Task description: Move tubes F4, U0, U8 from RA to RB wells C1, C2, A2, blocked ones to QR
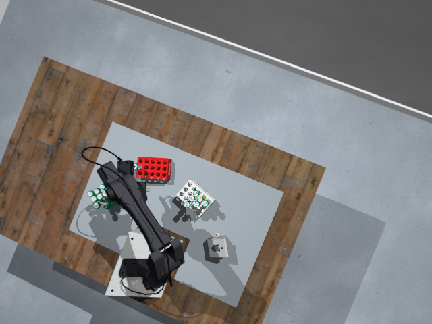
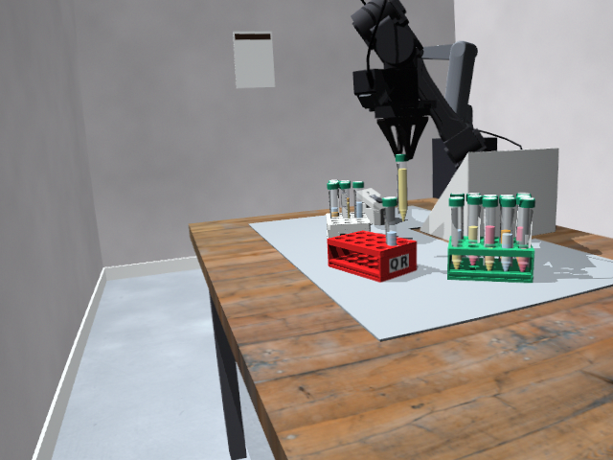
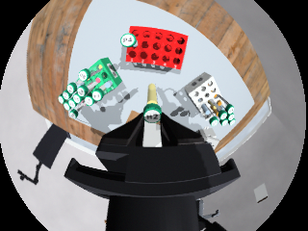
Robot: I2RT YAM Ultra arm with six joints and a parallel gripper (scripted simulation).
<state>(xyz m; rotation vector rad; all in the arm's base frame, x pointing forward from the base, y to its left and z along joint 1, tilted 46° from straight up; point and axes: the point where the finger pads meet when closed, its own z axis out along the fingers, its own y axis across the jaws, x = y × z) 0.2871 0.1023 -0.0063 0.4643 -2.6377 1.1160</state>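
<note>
The tube with yellow filling is 1 cm ahead of my hand and 6 cm below it. Also, from my hand: red rack QR: 9 cm ahead, 3 cm to the left, 16 cm below; then tube: 8 cm ahead, 7 cm to the left, 12 cm below; then white rack RB: 2 cm ahead, 17 cm to the right, 16 cm below.
</note>
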